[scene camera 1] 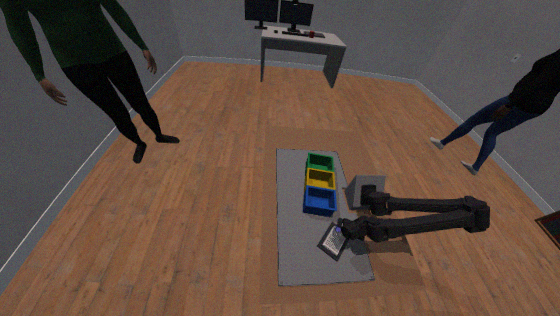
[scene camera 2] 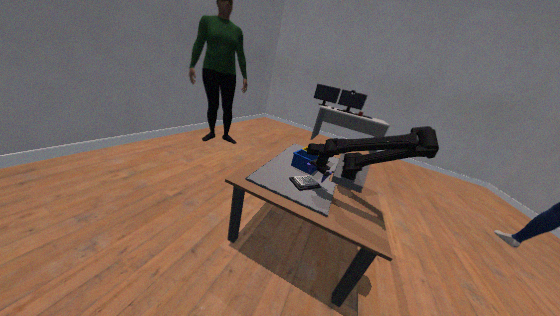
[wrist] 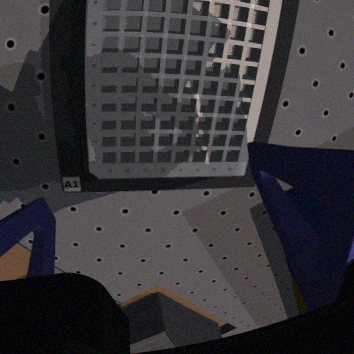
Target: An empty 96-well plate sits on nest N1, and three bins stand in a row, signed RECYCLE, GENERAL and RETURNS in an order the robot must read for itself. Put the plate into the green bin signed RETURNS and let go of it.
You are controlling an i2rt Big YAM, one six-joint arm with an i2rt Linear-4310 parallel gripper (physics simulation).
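Frame: origin at the arm's base, x ahead, y left, z up, level; centimetres.
Seen in the pictures: gripper, fingertip midpoint: (scene camera 2: 315,178) (wrist: 142,182); arm's base, link origin: (scene camera 1: 367,194) (scene camera 2: 349,170).
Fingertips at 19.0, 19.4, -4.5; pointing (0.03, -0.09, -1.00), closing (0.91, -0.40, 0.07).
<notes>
Offsets run from my fingertips to a thing's top centre, as dx, dy, dz. "spot": to the spot under its first point. Level surfaces: height alone.
The white 96-well plate @[+4.7, +2.6, -2.0] (scene camera 1: 334,241) (scene camera 2: 304,181) (wrist: 170,90) lies flat in the dark nest (scene camera 1: 327,253) (wrist: 70,125), whose A1 corner label faces the gripper in the wrist view. My gripper (scene camera 1: 342,230) (scene camera 2: 318,171) (wrist: 142,182) is open and empty, above and beside the plate's near end; its two blue fingers stand wide apart, near the bottom corners of the plate in the wrist view. The green bin @[spot: +2.1, -48.2, -1.2] (scene camera 1: 320,162) is at the far end of the row, with the yellow bin @[+7.6, -30.8, +5.4] (scene camera 1: 320,179) in the middle and the blue bin (scene camera 1: 320,200) (scene camera 2: 301,161) nearest the plate. Their signs cannot be read.
The bins and nest stand on a grey perforated mat @[dz -4.6] (scene camera 1: 292,240) (scene camera 2: 270,175). The arm's grey base block (scene camera 1: 357,192) stands beside the row of bins. One person (scene camera 1: 95,40) (scene camera 2: 220,47) in green and another (scene camera 1: 530,95) in dark clothes stand away from the table.
</notes>
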